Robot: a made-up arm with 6 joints.
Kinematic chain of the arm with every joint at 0, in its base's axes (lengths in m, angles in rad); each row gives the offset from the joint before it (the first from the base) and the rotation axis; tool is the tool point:
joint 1: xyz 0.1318 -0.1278 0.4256 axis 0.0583 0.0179 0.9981
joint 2: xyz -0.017 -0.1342 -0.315 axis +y
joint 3: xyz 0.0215 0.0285 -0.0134 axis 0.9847 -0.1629 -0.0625
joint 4: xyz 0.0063 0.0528 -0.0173 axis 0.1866 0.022 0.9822
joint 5: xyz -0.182 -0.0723 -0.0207 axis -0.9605 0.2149 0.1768
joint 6: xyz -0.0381 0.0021 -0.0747 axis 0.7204 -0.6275 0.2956
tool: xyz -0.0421 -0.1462 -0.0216
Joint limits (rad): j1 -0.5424..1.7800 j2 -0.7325..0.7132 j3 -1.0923..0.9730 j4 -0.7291..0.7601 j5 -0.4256..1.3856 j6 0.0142..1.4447
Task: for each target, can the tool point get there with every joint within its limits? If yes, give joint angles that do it. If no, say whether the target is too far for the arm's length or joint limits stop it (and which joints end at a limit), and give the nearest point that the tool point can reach.
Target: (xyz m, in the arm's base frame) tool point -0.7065 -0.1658 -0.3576
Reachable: no: too far | nearest point -0.2283 -0.1863 -0.0700 | short by 0.558 m
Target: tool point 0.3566 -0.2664 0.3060
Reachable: yes | joints 0.8937 0.4910 -0.8238 0.3923 1.0957 0.1654
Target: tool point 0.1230 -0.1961 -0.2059
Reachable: yes | joints 0.7897 -0.1855 0.7252 0.2360 0.0050 0.7746
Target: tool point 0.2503 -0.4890 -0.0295
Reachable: yes | joints 0.4920 -0.2329 -0.0943 0.4395 0.4612 0.4010
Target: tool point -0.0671 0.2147 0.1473
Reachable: no: joint limits stop it (at a limit: joint 1, joint 4, joint 5, joint 6) | nearest point -0.0399 0.1121 0.1397 | short by 0.106 m
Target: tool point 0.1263 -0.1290 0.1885
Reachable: no: joint limits stop it (at a limit: joint 1, joint 2, joint 3, joint 5, joint 6) | nearest point 0.1888 -0.1629 0.3537 | short by 0.180 m
